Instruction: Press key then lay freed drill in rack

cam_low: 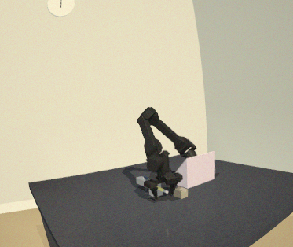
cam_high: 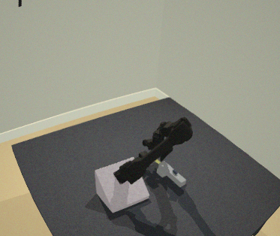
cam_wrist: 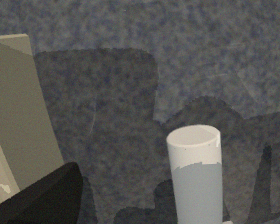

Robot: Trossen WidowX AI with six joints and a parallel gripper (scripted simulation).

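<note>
My gripper tip is now 10 mm past the drill, 40 mm to the left of it and 30 mm below it. Round my gripper tip: white block (20 mm behind, 140 mm to the right, 30 mm above); rack (70 mm behind, 40 mm to the left, 10 mm above); key (20 mm behind, 160 mm to the right, 40 mm above).
</note>
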